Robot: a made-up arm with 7 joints.
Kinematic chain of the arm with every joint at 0, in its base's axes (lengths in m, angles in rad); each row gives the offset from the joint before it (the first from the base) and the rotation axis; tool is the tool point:
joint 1: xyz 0 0 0 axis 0 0.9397 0.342
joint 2: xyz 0 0 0 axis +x
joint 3: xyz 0 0 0 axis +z
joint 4: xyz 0.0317 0 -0.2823 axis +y
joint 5: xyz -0.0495 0 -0.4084 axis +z
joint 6: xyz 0 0 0 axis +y
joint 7: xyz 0 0 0 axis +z
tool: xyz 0 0 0
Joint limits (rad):
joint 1: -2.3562..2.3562
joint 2: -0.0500..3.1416
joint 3: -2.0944..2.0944
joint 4: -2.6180..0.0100
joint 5: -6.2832..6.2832
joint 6: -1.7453..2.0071
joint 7: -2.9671..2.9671
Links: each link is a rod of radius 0.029 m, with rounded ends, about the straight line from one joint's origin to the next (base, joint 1, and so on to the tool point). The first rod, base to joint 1, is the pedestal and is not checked.
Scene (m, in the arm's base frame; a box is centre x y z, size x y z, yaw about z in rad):
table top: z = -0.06
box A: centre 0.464 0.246 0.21 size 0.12 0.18 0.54 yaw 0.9
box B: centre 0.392 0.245 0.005 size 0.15 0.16 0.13 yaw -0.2
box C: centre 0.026 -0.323 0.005 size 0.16 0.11 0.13 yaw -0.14
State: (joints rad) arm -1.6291 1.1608 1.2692 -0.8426 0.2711 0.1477 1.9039
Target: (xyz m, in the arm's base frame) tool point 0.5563 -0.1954 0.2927
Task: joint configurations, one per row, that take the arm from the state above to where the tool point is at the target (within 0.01 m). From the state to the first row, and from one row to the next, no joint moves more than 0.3 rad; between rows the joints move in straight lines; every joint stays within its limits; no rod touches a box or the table.
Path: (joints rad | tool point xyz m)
1: -1.6420 1.1013 0.9781 -0.9910 0.5305 0.0872 1.9050 | 0.1892 0.4776 0.3945
2: -1.6550 1.0418 0.6870 -1.1393 0.7899 0.0267 1.9061 | 0.2029 0.3669 0.4671
3: -1.6679 0.9823 0.3959 -1.2877 1.0493 -0.0337 1.9072 | 0.2263 0.2291 0.5113
4: -1.6808 0.9228 0.1047 -1.4361 1.3086 -0.0942 1.9082 | 0.2512 0.0759 0.5147
5: -1.6938 0.8633 -0.1864 -1.5844 1.5680 -0.1547 1.9093 | 0.2686 -0.0766 0.4719
6: -1.7067 0.8038 -0.4775 -1.7328 1.8274 -0.2152 1.9104 | 0.2714 -0.2107 0.3852
7: -1.7012 0.6615 -0.3160 -1.5942 1.5680 -0.1547 1.9093 | 0.2913 -0.1872 0.4226
8: -1.6956 0.5192 -0.1544 -1.4556 1.3086 -0.0942 1.9082 | 0.3281 -0.1624 0.4422
9: -1.6900 0.3769 0.0071 -1.3170 1.0493 -0.0337 1.9072 | 0.3801 -0.1443 0.4403
10: -1.6845 0.2346 0.1687 -1.1784 0.7899 0.0267 1.9061 | 0.4417 -0.1404 0.4145
11: -1.6789 0.0923 0.3302 -1.0398 0.5305 0.0872 1.9050 | 0.5041 -0.1566 0.3645
12: -1.6734 -0.0500 0.4918 -0.9012 0.2711 0.1477 1.9039 | 0.5563 -0.1954 0.2927

